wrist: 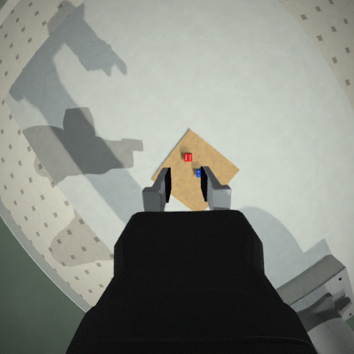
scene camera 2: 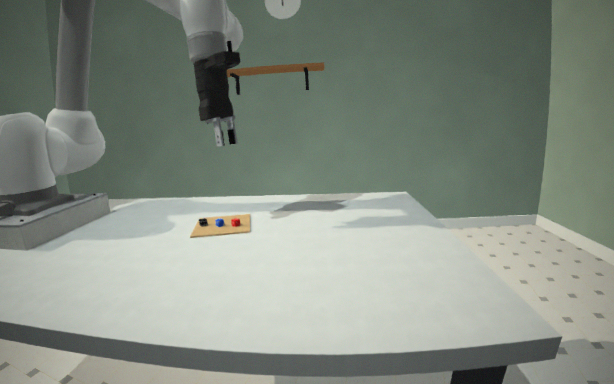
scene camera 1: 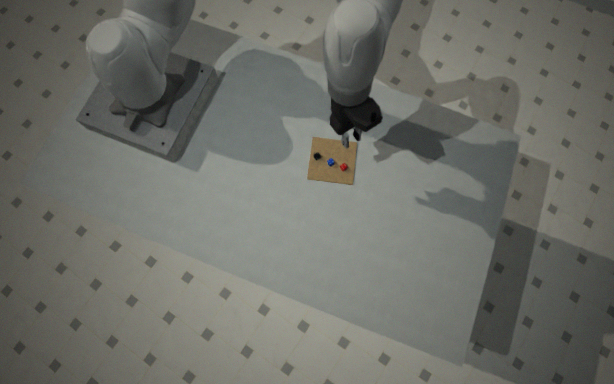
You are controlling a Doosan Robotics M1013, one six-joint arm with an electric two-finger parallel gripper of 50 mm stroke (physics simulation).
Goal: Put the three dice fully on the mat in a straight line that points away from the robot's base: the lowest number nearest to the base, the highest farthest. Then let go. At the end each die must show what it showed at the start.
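Seen in the pictures: gripper, fingertip midpoint: (scene camera 2: 227, 145) (scene camera 1: 350, 141); arm's base, link origin: (scene camera 2: 32, 207) (scene camera 1: 148, 95).
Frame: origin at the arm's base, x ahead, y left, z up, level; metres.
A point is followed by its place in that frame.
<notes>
A tan square mat (scene camera 1: 320, 175) {x 0.578, y -0.072, z -0.062 m} (scene camera 2: 220, 231) {x 0.609, y -0.067, z -0.061 m} (wrist: 220, 167) lies on the table. A black die (scene camera 1: 317, 156) {x 0.553, y -0.022, z -0.045 m} (scene camera 2: 203, 222) {x 0.555, y -0.027, z -0.051 m}, a blue die (scene camera 1: 331, 162) {x 0.599, y -0.028, z -0.046 m} (scene camera 2: 220, 222) {x 0.601, y -0.032, z -0.051 m} (wrist: 198, 173) and a red die (scene camera 1: 344, 167) {x 0.641, y -0.032, z -0.045 m} (scene camera 2: 236, 222) {x 0.642, y -0.036, z -0.051 m} (wrist: 188, 157) stand on it in a row, black nearest the base, red farthest, with gaps between them. The red die's top shows several white pips; the other numbers are too small to read. The black die does not show in the wrist view. My gripper (scene camera 1: 351, 139) {x 0.636, y -0.027, z 0.137 m} (scene camera 2: 226, 142) {x 0.636, y -0.027, z 0.137 m} (wrist: 185, 177) is open and empty, high above the mat.
The robot's base plate (scene camera 1: 150, 132) {x 0.058, y -0.113, z 0.000 m} (scene camera 2: 65, 222) {x 0.146, y -0.035, z -0.038 m} stands on the table (scene camera 1: 300, 250) {x 0.588, y -0.307, z -0.065 m} (scene camera 2: 310, 285) {x 0.814, y -0.313, z -0.065 m} to the left of the mat. A wall shelf (scene camera 2: 280, 69) is in the background. Shadows of the arm fall across the table.
</notes>
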